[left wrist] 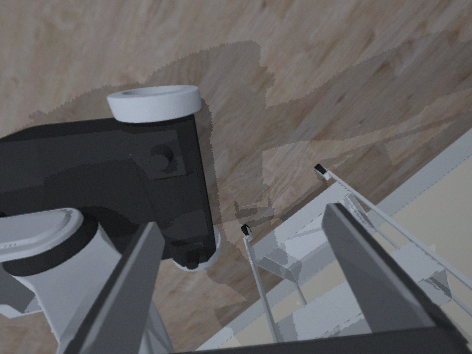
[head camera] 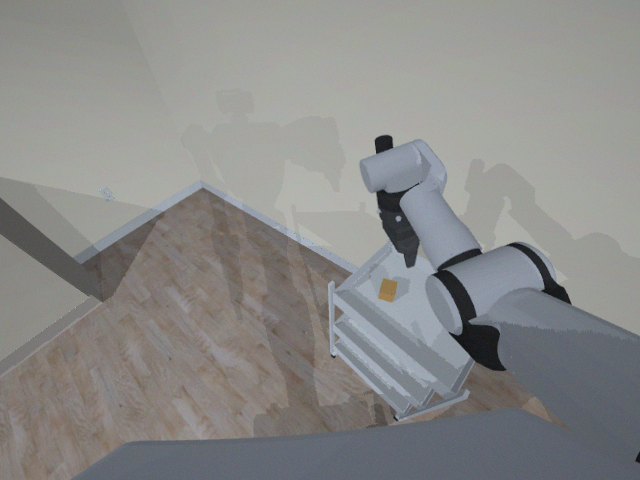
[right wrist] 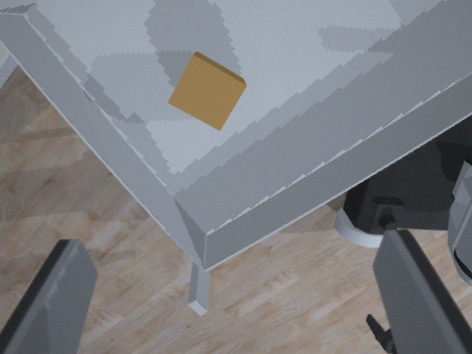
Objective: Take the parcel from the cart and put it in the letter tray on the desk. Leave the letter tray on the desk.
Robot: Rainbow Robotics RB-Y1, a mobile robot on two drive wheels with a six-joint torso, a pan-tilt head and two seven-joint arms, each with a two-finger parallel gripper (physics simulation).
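Places are measured from the robot's base along level axes (x left, y ahead, z down), in millimetres.
Pixels of known places: left gripper, fingertip midpoint: (left wrist: 242, 223); right gripper, fingertip midpoint: (head camera: 400, 250) (right wrist: 232, 254).
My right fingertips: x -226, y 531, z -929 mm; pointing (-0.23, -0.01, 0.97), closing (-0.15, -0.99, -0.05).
Note:
Behind a point stands the place of what it marks.
The parcel, a small orange-brown box (head camera: 387, 290) @(x -228, y 535, z -713 mm) (right wrist: 207, 91) @(x -240, y 549, z -713 mm), lies on the top tray of the white cart (head camera: 331, 320) @(x -39, y 534, z -513 mm) (left wrist: 325, 312) @(x -219, y 330, z -431 mm) (right wrist: 300, 200) @(x -131, y 439, z -704 mm), near one corner. My right gripper (head camera: 410, 263) (right wrist: 232, 254) @(x -226, y 531, z -929 mm) is open and empty above the cart's top. In the head view its fingertips appear above and to the right of the parcel; in the right wrist view the parcel lies above the space between the fingers, beyond the tray corner. My left gripper (left wrist: 242, 223) @(x 252, y 106, z -510 mm) is open and empty, with the floor and the cart's lower parts beyond it. The desk and the letter tray do not show.
The cart's raised rim surrounds its top, with more shelves below. Its far side is close to the wall (head camera: 289, 155) @(x 106, y 1410, z -756 mm). The wooden floor (head camera: 155, 335) @(x 1062, y 732, z 0 mm) extends left of the cart. My black wheeled base (left wrist: 100, 165) @(x 152, y -148, z -169 mm) (right wrist: 410, 175) @(x 29, y -45, z -191 mm) is beside the cart.

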